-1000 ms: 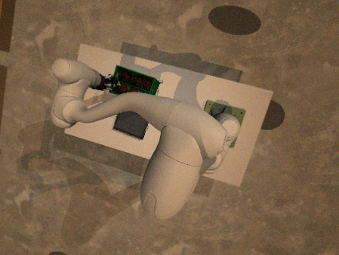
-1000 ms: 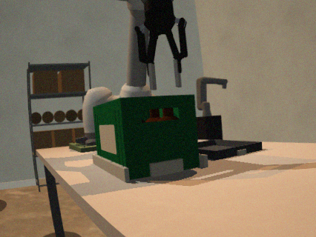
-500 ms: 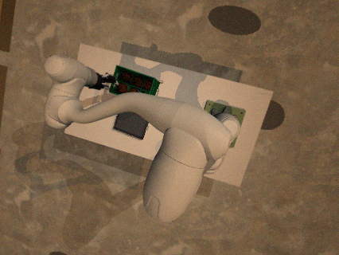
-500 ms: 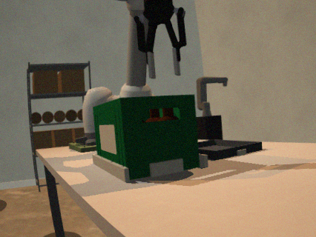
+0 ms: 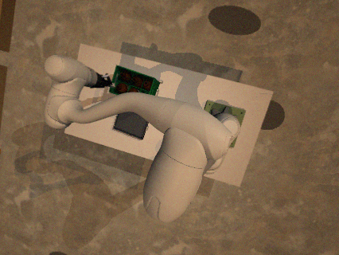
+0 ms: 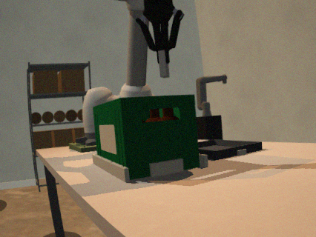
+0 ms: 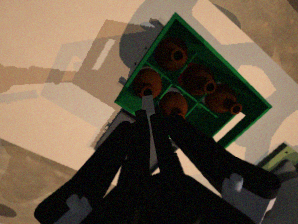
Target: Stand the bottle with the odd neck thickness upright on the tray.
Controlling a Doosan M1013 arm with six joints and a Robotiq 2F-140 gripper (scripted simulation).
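The brown bottle is 100 mm behind my hand, 80 mm to the right of it and 170 mm below it. The rest, counted from my hand: green crate 90 mm behind, 40 mm to the right, 170 mm below; then dark tray 110 mm behind, 230 mm to the left, 250 mm below.
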